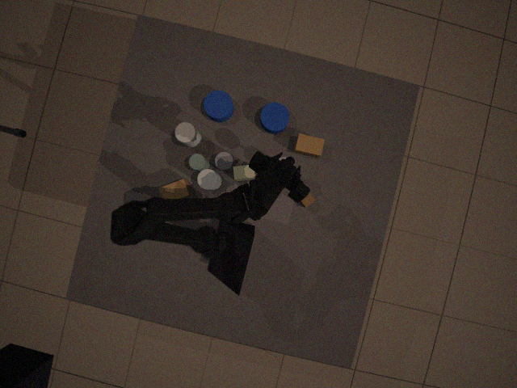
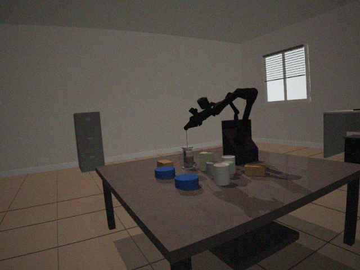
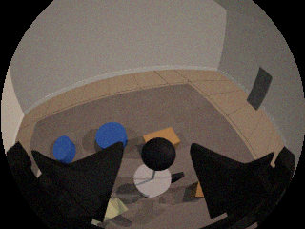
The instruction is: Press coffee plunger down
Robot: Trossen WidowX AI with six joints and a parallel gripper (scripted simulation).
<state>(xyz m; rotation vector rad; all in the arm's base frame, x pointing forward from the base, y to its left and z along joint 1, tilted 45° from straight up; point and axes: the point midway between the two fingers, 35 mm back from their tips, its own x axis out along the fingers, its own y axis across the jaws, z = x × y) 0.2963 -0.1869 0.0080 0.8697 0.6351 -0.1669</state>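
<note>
The coffee press lies 10 mm behind my gripper tip, 10 mm to the right of it and 140 mm below it. Round my gripper tip: grey cylinder: 30 mm behind, 240 mm to the left, 230 mm below; then greenish cylinder: 60 mm behind, 340 mm to the left, 230 mm below; then pale yellow box: 60 mm behind, 140 mm to the left, 210 mm below.
</note>
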